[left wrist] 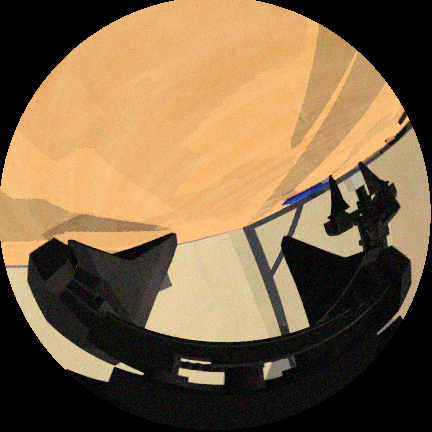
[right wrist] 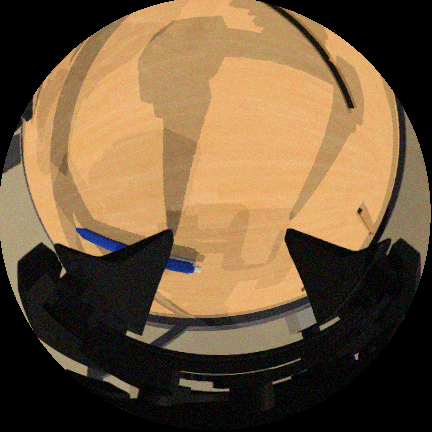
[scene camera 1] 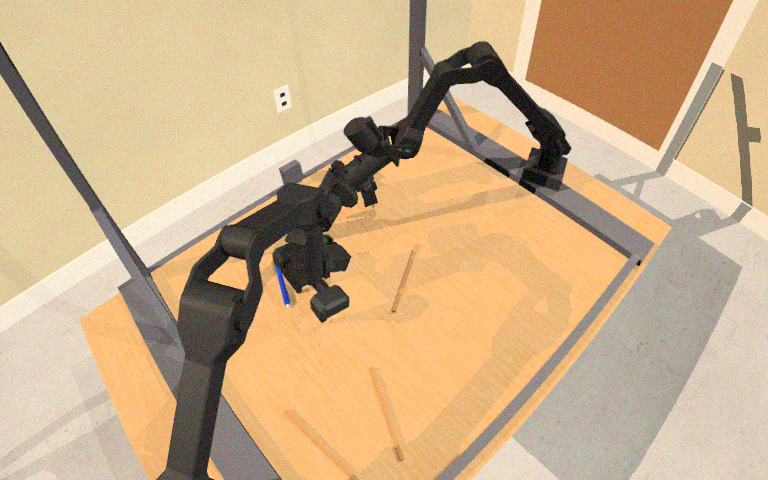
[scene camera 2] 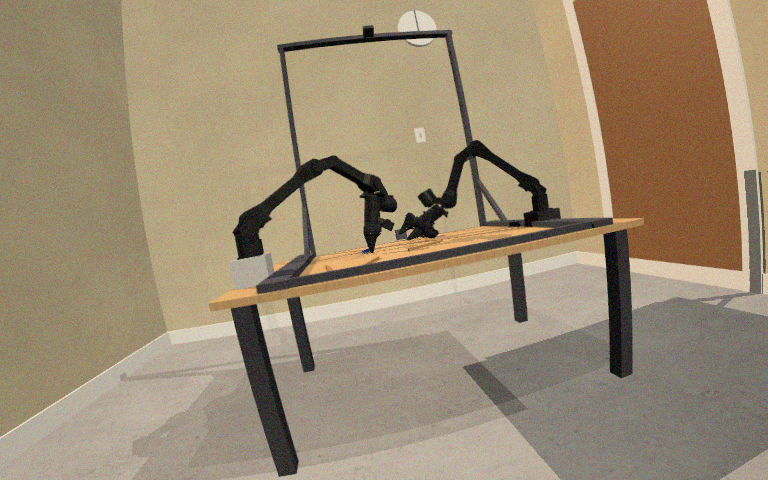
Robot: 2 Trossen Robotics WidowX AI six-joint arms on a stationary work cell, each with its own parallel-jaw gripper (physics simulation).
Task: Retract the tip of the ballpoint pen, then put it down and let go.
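Frame: origin at the left arm's base, x left, y back, z up, level; millimetres.
Where they show: left gripper, fingertip midpoint: (left wrist: 230, 240) (scene camera 2: 403, 237); right gripper, fingertip midpoint: (left wrist: 345, 168) (right wrist: 230, 235) (scene camera 1: 310, 306) (scene camera 2: 371, 252); left arm's base, link origin: (scene camera 1: 546, 163) (scene camera 2: 541, 210); right arm's base, link origin: (right wrist: 308, 326) (scene camera 2: 250, 256).
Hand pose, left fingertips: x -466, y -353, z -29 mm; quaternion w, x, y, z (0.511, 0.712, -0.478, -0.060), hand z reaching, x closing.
Observation:
Each offset is from my left fingertips to the top centre of the thing. Level surfaces: height alone.
The blue ballpoint pen @[dx +39, dy -202, dz -12 mm] (scene camera 1: 282, 285) (scene camera 2: 365, 250) (left wrist: 306, 194) (right wrist: 105, 241) lies flat on the wooden table @[dz -25 mm] (scene camera 1: 362, 339). In the right wrist view its pointed end is at the left and a pale button sticks out of its other end; a finger hides part of its middle. Whether the writing tip shows is too small to tell. My right gripper (scene camera 2: 371, 249) (left wrist: 345, 168) (right wrist: 230, 235) is open and empty, low over the table, with its fingertips just beside the pen's button end. My left gripper (scene camera 2: 400, 233) (left wrist: 230, 240) is open and empty, away from the pen, tilted.
Thin wooden sticks @[dx +270, dy -81, dz -18 mm] (scene camera 1: 404, 280) @[dx +358, dy -355, dz -18 mm] (scene camera 1: 386, 413) @[dx +286, dy -457, dz -18 mm] (scene camera 1: 320, 442) lie on the table in front of and to the right of the right gripper in scene camera 1. A grey frame beam (scene camera 1: 594, 229) runs around the table edge. The two forearms are close together over the back of the table.

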